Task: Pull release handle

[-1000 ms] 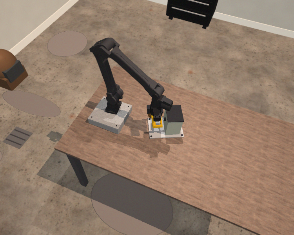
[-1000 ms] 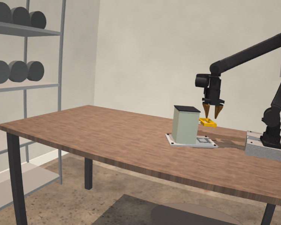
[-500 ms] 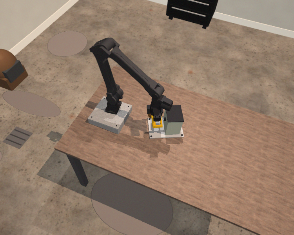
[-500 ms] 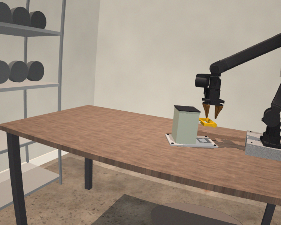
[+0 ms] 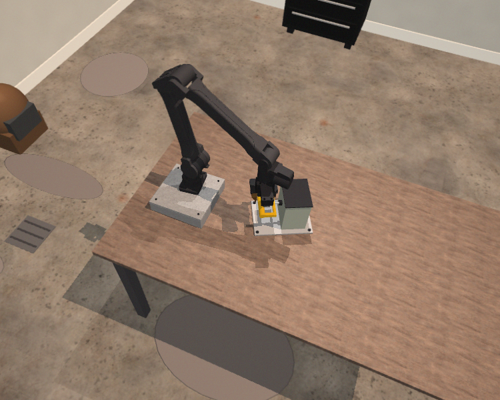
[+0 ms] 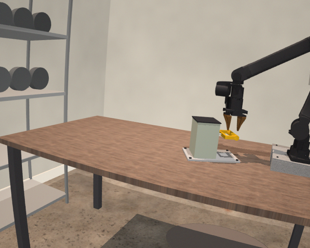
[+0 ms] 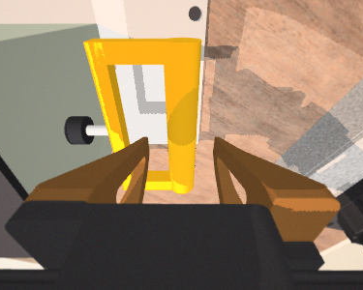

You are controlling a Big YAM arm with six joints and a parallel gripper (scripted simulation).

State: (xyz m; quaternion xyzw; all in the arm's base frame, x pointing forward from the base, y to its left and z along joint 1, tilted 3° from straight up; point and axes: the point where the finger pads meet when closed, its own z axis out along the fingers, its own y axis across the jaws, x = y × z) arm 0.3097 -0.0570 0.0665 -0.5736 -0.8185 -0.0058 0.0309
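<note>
The release handle is 50 mm ahead of my hand, 20 mm to the left of it and 30 mm below it. Also, from my hand: white baseplate (90 mm ahead, 30 mm to the left, 130 mm below).
</note>
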